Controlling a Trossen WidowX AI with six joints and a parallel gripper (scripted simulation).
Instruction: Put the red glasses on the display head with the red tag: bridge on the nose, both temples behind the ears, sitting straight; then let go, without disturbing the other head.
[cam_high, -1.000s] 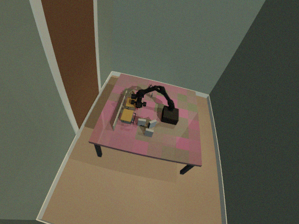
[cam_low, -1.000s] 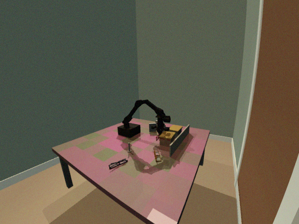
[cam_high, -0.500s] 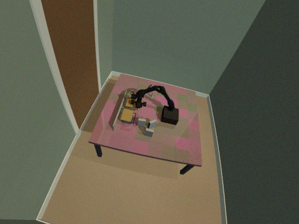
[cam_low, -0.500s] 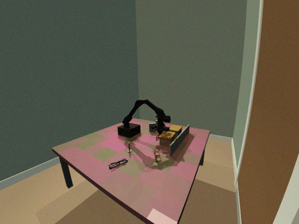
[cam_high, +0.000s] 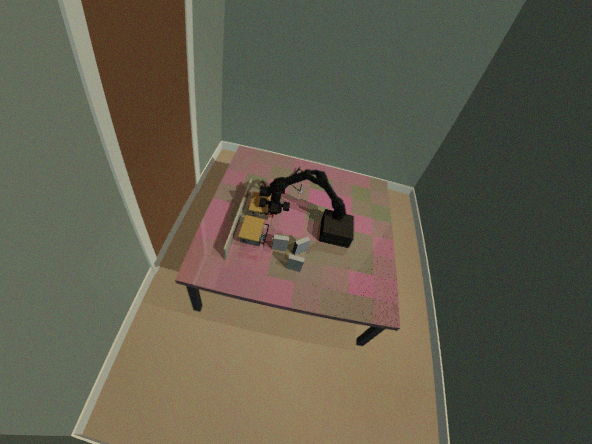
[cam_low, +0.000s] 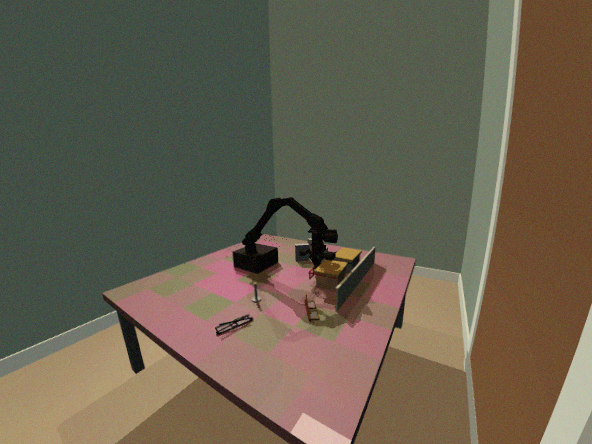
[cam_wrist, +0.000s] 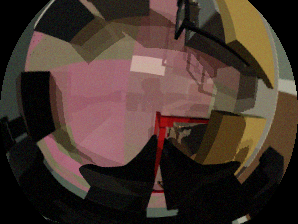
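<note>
My gripper tip is now 7 cm short of the yellow display head, 2 cm to the left of it and 1 cm above it. Round my gripper tip: grey backboard 20 cm ahead, 10 cm to the left, 1 cm below; then small post 12 cm behind, 33 cm to the right, 4 cm below.
</note>
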